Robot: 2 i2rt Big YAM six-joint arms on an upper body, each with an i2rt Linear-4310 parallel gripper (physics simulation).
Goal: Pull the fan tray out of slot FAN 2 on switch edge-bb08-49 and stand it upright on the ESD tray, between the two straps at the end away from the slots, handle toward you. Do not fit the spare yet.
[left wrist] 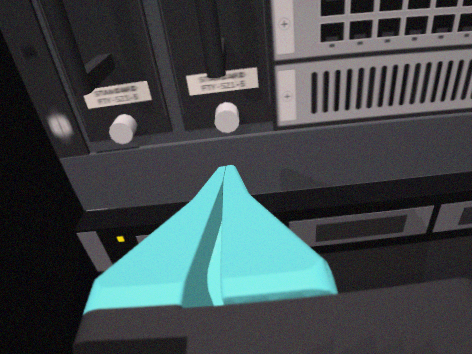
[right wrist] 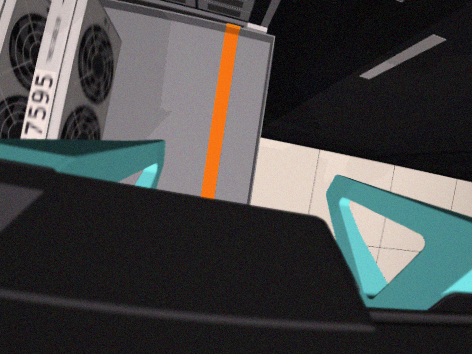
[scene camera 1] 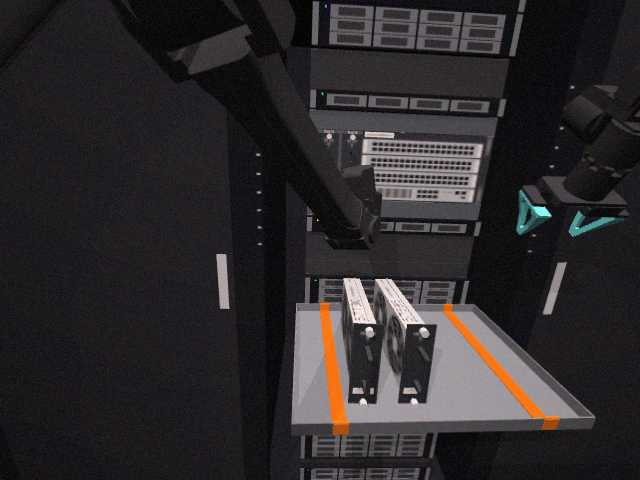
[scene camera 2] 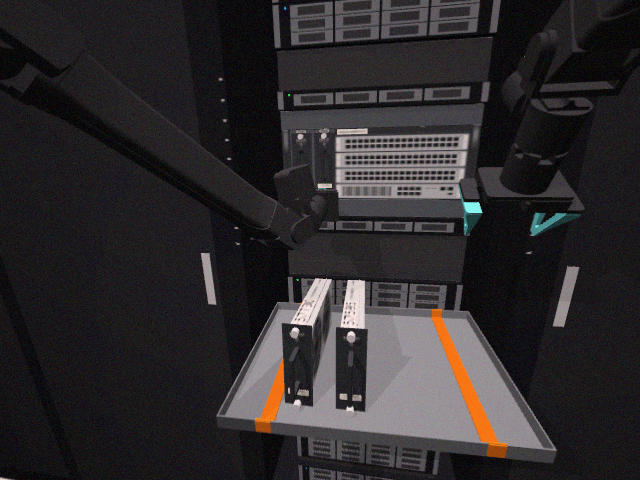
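Observation:
In the switch point(scene camera 1: 423, 172) point(scene camera 2: 403, 167) point(left wrist: 299, 75), two dark fan trays sit side by side in their slots: a left-hand one point(scene camera 2: 301, 155) point(left wrist: 150, 112) and a right-hand one point(scene camera 2: 324, 160) point(left wrist: 252, 107). The slot labels are too small to read. My left gripper point(left wrist: 228, 178) is shut and empty, its tips below the right-hand tray's lower knob; the arm hides it in scene camera 1. My right gripper point(scene camera 1: 545, 234) point(scene camera 2: 499, 234) point(right wrist: 252, 168) is open and empty, high at the right. The ESD tray point(scene camera 1: 439, 425) point(scene camera 2: 382, 438) point(right wrist: 140, 40) has two orange straps.
Two upright fan trays, left point(scene camera 1: 359, 369) point(scene camera 2: 298, 361) and right point(scene camera 1: 413, 369) point(scene camera 2: 351, 372), stand on the ESD tray with their handles facing the scene cameras. They are nearer the left strap point(scene camera 1: 332, 366) point(scene camera 2: 273, 397) than the right strap point(scene camera 1: 489, 359) point(scene camera 2: 462, 379) point(right wrist: 220, 110).

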